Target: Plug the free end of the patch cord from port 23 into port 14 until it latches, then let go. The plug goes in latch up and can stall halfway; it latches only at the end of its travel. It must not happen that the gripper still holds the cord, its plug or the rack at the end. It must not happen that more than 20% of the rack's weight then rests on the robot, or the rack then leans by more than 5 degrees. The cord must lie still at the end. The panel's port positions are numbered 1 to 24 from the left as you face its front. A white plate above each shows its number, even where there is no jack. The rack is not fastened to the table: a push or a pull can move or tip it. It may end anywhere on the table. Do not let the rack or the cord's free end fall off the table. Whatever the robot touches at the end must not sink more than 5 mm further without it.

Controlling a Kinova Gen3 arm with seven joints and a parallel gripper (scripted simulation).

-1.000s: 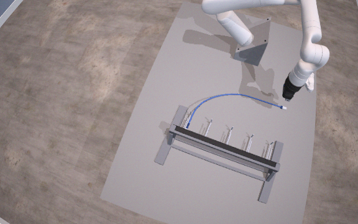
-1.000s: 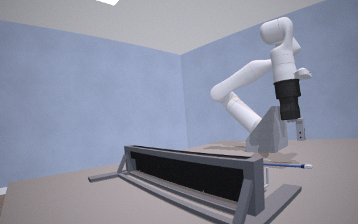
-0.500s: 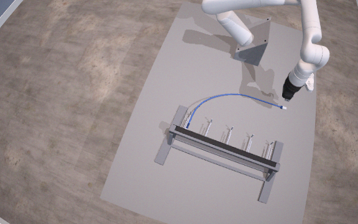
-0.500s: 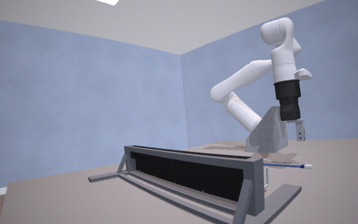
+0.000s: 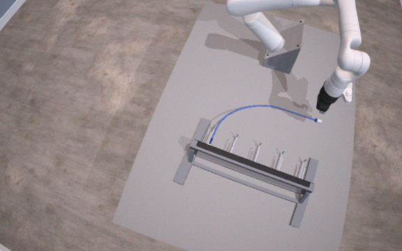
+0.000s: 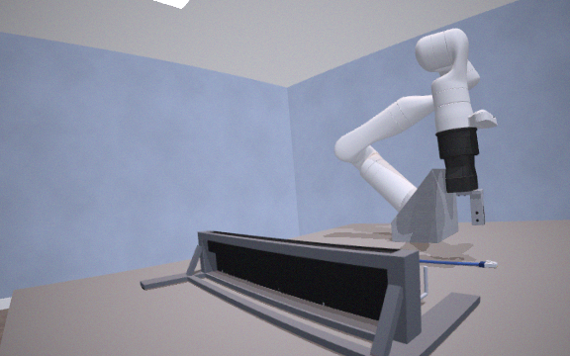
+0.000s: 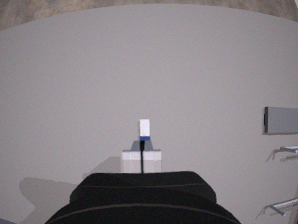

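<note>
Right now my hand is 90 mm above the plug and 20 mm to the right of it.
</note>
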